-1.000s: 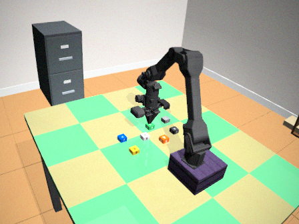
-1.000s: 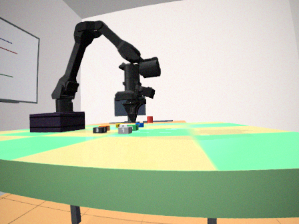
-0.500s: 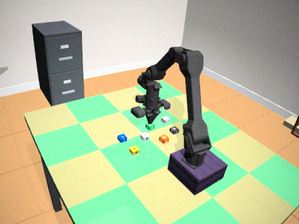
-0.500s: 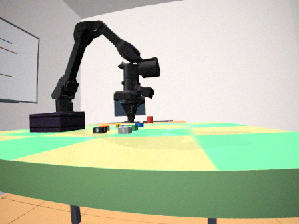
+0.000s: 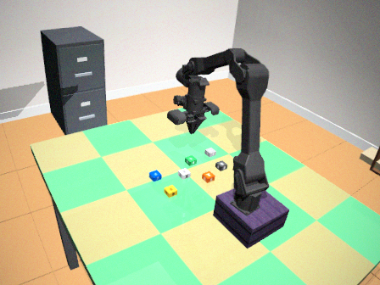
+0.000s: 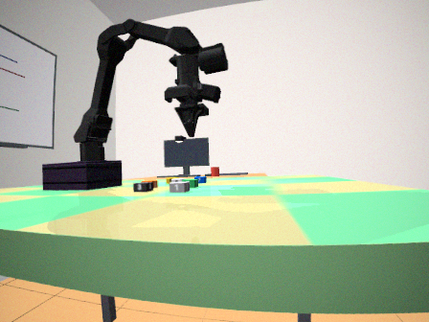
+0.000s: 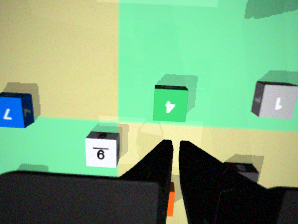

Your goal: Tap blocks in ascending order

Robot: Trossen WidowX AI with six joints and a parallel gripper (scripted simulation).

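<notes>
Right now the orange block is 12 cm behind my gripper tip, 11 cm below it and 1 cm to the left of it. Also, from my gripper tip: dark grey block: 11 cm below, 10 cm behind, 8 cm to the right; then white block: 11 cm below, 7 cm to the left, 5 cm behind; then green block: 11 cm below, 1 cm behind.
</notes>
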